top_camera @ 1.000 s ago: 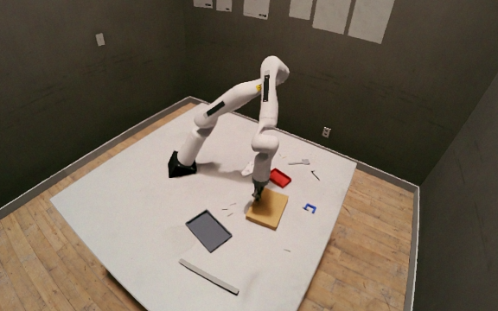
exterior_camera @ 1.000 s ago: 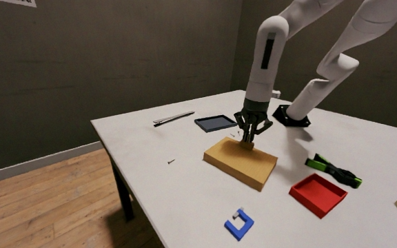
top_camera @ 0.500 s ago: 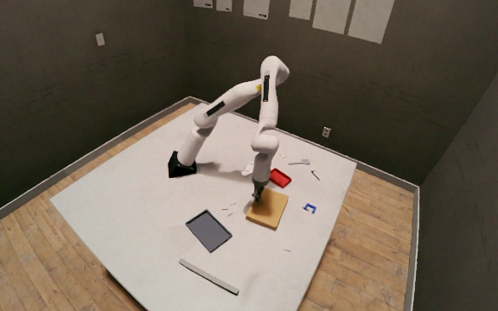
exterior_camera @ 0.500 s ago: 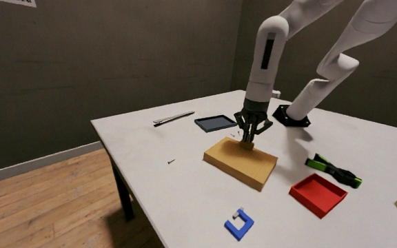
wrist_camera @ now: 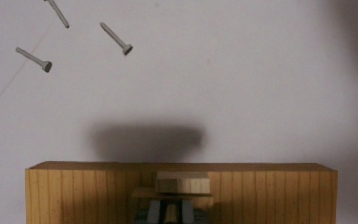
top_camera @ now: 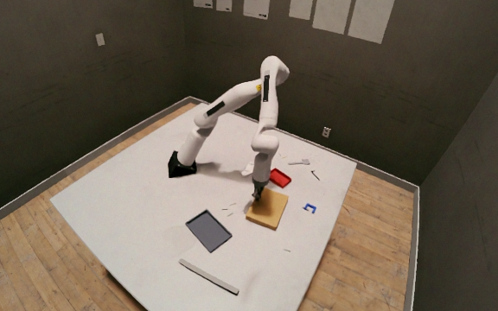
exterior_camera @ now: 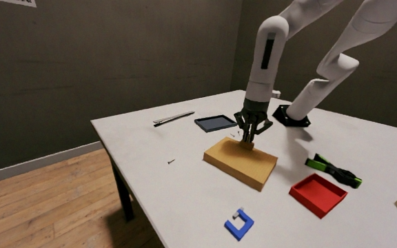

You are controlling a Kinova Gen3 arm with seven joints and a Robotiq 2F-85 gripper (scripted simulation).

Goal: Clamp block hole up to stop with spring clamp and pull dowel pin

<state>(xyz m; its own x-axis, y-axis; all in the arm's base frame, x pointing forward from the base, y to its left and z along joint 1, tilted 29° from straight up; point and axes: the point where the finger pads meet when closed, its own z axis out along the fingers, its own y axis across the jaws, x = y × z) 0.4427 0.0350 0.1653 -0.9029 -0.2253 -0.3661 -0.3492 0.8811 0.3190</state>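
The dowel pin lies 2 cm below my hand. The rest, counted from my hand: grey tray (26 cm to the right, 7 cm below, 5 cm behind); then red tray (22 cm to the left, 7 cm below, 5 cm behind); then small wooden block (3 cm below).
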